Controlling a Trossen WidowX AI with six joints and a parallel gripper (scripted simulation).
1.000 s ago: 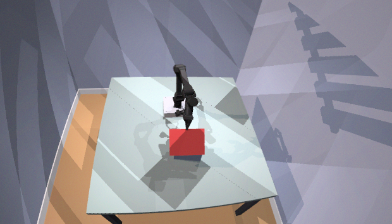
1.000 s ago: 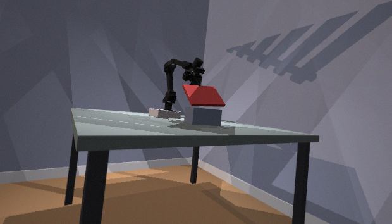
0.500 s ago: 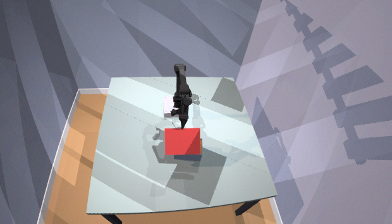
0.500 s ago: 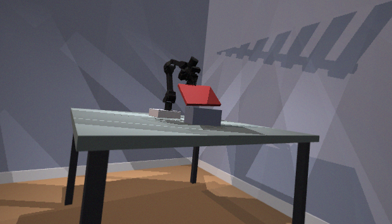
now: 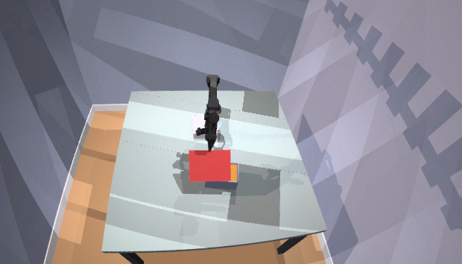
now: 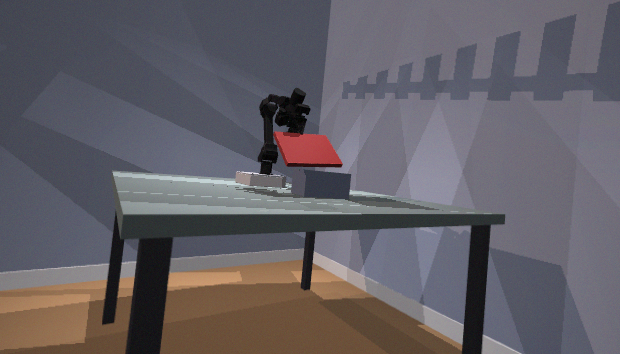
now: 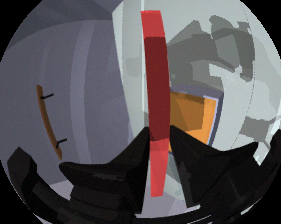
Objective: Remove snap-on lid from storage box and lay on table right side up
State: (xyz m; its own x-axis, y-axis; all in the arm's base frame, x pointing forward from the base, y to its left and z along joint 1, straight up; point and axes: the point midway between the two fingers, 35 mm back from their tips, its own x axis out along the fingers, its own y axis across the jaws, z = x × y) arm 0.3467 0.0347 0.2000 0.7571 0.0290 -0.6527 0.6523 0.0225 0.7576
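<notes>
The red lid lies 60 mm ahead of my gripper tip, 50 mm below it and 10 mm to the left of it. From my gripper tip the other things lie so: grey storage box (180 mm below, 90 mm to the left, 40 mm ahead).
</notes>
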